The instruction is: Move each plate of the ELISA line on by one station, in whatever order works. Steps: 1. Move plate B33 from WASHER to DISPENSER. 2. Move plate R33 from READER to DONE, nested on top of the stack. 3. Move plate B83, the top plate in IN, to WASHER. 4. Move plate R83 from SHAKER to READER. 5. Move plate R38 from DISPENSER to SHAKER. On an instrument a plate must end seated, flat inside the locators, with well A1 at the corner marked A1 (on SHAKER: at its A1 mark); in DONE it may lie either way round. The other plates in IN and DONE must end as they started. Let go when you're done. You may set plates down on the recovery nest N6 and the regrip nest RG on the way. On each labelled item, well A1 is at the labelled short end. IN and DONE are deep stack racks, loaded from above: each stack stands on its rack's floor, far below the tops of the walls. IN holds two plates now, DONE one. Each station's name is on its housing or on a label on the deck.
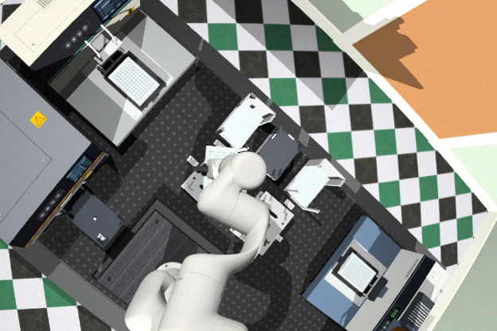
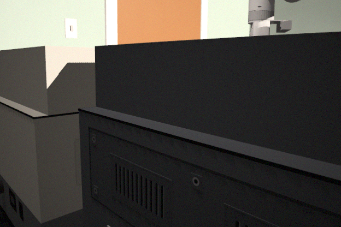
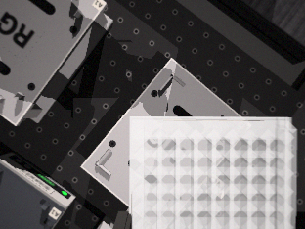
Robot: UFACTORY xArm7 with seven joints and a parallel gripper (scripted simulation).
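My hand is 330 mm past the dark reader nest, 170 mm to the right of it and 120 mm above it. Also, from my hand: N6 nest: 190 mm below, 30 mm to the right, 10 mm behind; then regrip nest RG: 230 mm to the right, 170 mm below, 20 mm behind.
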